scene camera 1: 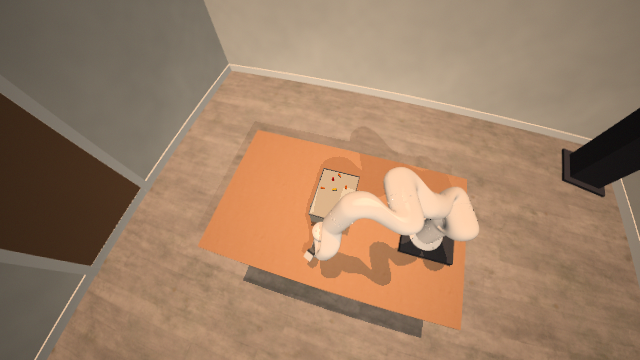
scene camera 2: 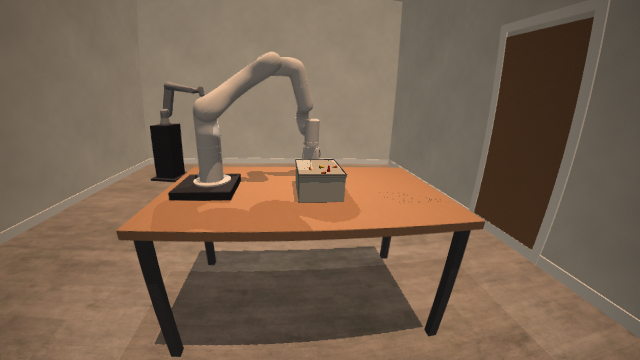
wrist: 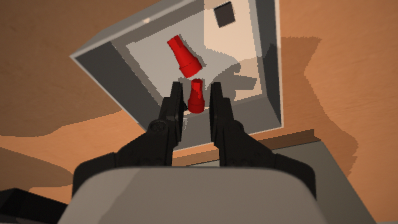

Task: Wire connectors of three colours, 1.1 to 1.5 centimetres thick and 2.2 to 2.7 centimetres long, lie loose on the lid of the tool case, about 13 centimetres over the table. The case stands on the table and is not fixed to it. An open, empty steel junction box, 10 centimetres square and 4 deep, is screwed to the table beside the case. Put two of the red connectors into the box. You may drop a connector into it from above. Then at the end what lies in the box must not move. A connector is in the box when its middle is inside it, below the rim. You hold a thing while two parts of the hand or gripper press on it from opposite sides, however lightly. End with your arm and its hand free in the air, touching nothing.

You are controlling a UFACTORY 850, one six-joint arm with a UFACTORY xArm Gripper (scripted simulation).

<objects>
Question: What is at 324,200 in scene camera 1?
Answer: A tool case.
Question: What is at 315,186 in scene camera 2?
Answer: A tool case.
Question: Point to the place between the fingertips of my gripper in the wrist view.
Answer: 196,95
</objects>
